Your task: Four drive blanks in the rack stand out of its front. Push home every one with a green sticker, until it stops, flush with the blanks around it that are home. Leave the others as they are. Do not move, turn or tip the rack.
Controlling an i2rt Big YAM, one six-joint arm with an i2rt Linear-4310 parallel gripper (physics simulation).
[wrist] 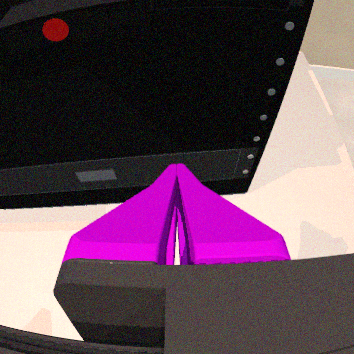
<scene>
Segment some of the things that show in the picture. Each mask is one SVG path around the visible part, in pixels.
My gripper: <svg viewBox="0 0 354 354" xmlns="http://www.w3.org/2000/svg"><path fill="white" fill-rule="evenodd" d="M354 252L291 259L285 240L279 232L204 186L183 163L169 164L151 185L73 233L68 240L53 287L53 295L83 340L41 334L0 324L0 354L354 354ZM176 225L179 264L174 264Z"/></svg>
A black rack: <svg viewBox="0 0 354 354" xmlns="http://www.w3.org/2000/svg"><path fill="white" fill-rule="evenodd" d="M0 209L124 202L151 185L169 164L183 163L204 186L219 195L247 192L283 100L314 0L0 0Z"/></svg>
</scene>
